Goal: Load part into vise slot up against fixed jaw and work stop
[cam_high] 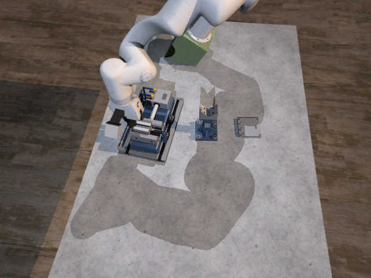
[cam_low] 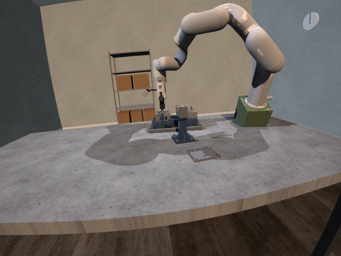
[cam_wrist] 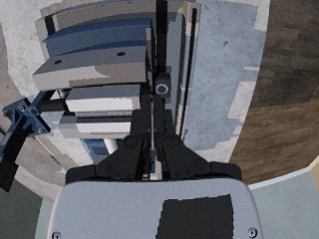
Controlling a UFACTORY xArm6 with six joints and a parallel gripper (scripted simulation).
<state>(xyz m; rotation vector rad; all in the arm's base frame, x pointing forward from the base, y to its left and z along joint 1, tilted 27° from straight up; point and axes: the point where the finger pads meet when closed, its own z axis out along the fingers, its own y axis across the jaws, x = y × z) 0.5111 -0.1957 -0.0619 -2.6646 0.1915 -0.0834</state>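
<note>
My gripper is now 4 cm short of the fixed jaw, 5 cm to the right of it and 4 cm above it. Also, from my hand: air cylinder rod 8 cm behind, 6 cm to the left, 4 cm below; then blue vise body 6 cm behind, 6 cm to the left, 8 cm below; then part 4 cm to the left, 2 cm below.
</note>
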